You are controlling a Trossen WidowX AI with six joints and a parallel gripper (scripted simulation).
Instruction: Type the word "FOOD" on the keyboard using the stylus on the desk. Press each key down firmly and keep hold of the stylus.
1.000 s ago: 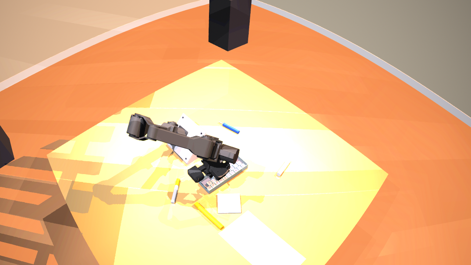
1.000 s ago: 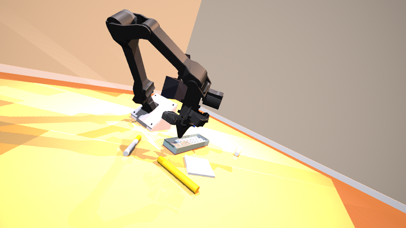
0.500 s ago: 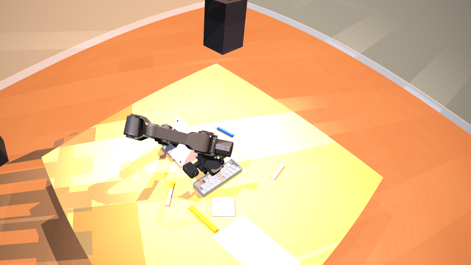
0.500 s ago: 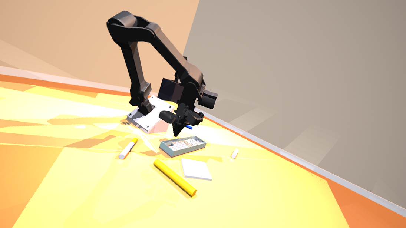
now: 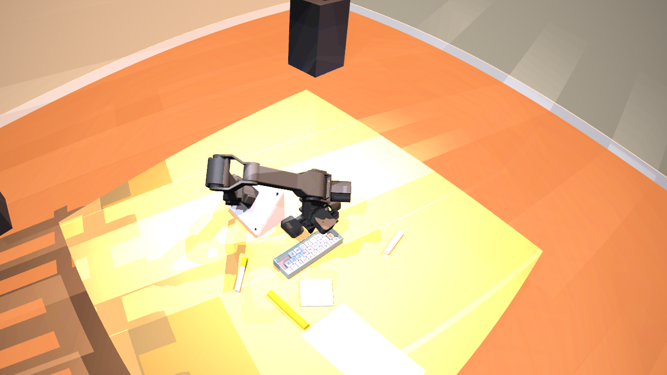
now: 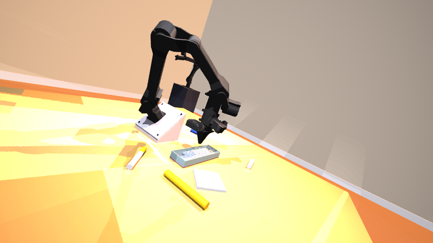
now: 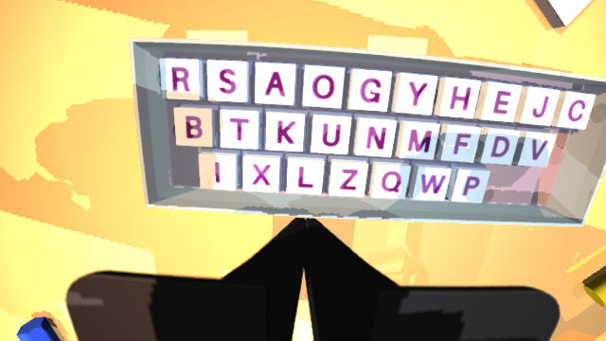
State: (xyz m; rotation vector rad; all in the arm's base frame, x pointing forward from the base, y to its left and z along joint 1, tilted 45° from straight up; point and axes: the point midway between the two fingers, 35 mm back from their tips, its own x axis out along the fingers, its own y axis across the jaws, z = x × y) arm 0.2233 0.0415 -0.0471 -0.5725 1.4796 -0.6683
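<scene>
My gripper tip is now 17 cm past the blue stylus, 18 cm to the right of it and 3 cm above it. The rest, counted from my gripper tip: white cylinder: 19 cm ahead, 18 cm to the left, 3 cm below; then white pad: 15 cm ahead, 12 cm to the right, 4 cm below; then white-and-yellow marker: 5 cm behind, 24 cm to the right, 3 cm below.
</scene>
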